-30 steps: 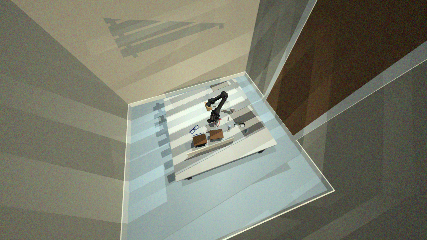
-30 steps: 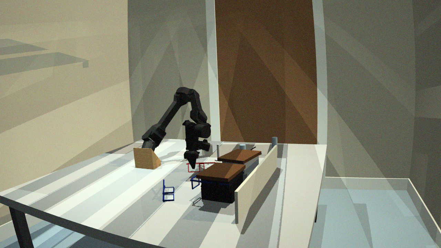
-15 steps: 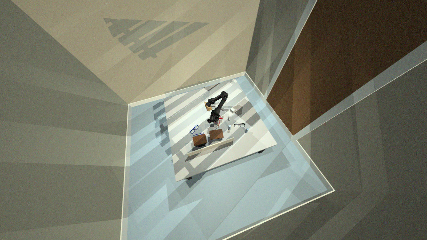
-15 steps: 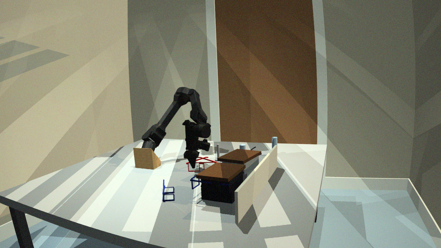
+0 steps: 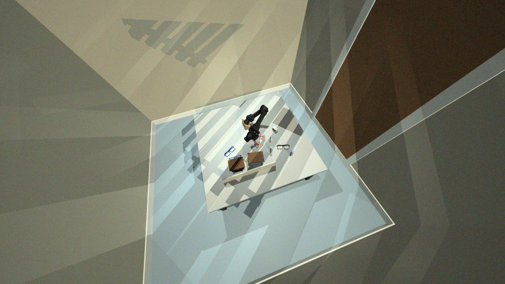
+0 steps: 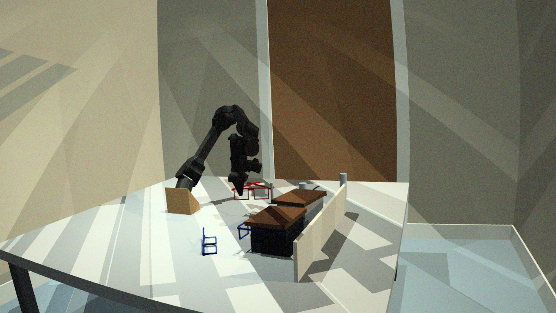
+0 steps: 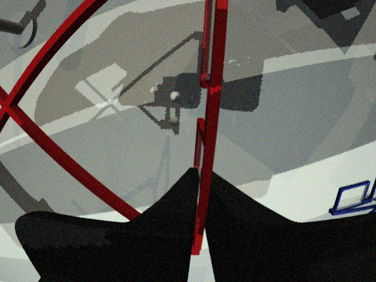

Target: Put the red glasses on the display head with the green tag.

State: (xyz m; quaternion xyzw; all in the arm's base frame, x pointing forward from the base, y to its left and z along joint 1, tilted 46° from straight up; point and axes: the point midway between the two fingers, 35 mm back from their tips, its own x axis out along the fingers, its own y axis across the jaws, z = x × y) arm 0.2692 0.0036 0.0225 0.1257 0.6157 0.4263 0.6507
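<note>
The thin post is 220 mm to the left of my gripper tip, 60 mm below it and 20 mm ahead of it. The rest, counted from my gripper tip: display head: 210 mm ahead, 30 mm below, 20 mm to the right; beige board: 360 mm ahead, 130 mm to the right, 30 mm below.
</note>
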